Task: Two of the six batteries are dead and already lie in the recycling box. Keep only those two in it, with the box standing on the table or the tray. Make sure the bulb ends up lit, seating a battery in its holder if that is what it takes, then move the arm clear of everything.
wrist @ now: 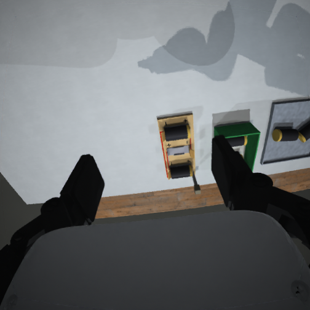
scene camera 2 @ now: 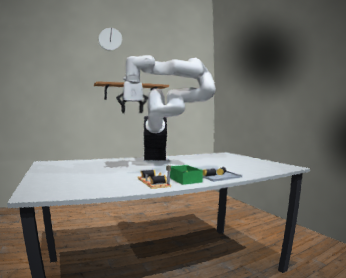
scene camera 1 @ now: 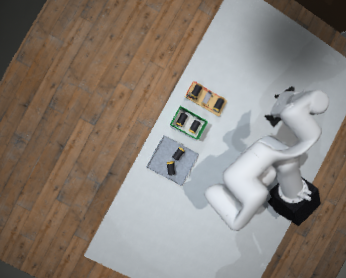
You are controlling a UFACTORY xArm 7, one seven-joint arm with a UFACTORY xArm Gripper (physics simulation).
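Frame: origin at the arm's base, x ahead, y left, z up, level; millimetres.
Where they show: gripper, fingertip midpoint: (scene camera 2: 132,113) (scene camera 1: 272,107); arm's base at its link origin: (scene camera 2: 155,125) (scene camera 1: 293,190).
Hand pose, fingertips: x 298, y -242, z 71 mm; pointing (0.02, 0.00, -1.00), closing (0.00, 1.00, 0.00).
Each offset is from my fingertips to the top centre of the thing. Level surfaces: height alone.
A tan battery holder (scene camera 1: 212,100) (scene camera 2: 161,185) (wrist: 175,158) lies on the table with one black battery {dy +39, dx +267, dz -270 mm} (scene camera 1: 196,90) (wrist: 180,171) near one end and another battery {dy +39, dx +137, dz -270 mm} (scene camera 1: 218,104) (wrist: 176,132) near the other. A thin post {dy +75, dx +294, dz -246 mm} (scene camera 2: 168,176) (wrist: 196,187) rises at its side; whether a bulb is lit I cannot tell. The green recycling box {dy +191, dx +225, dz -256 mm} (scene camera 1: 204,131) (scene camera 2: 186,175) (wrist: 237,130) stands beside it, holding two batteries {dy +191, dx +261, dz -279 mm} (scene camera 1: 182,119) {dy +191, dx +189, dz -279 mm} (scene camera 1: 195,126). Two more batteries {dy +346, dx +195, dz -279 mm} (scene camera 1: 178,154) {dy +424, dx +193, dz -279 mm} (scene camera 1: 171,169) lie on the grey tray {dy +388, dx +202, dz -304 mm} (scene camera 1: 162,155) (scene camera 2: 227,177) (wrist: 290,112). My gripper (scene camera 1: 276,106) (scene camera 2: 132,110) (wrist: 153,161) is open and empty, high above the table.
The white table {dz -316 mm} (scene camera 1: 130,225) (scene camera 2: 75,180) (wrist: 60,110) carries holder, box and tray in a row near one long edge. The arm's black base (scene camera 1: 295,202) (scene camera 2: 155,140) is at the opposite edge. A brown wall shelf (scene camera 2: 160,86) is behind the arm.
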